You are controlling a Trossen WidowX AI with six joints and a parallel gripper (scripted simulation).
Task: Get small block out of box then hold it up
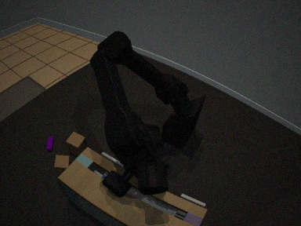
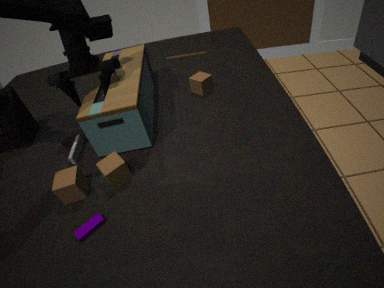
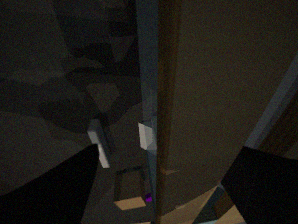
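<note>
Right now my gripper tip is 6 cm short of the blue block and 2 cm to the left of it.
</note>
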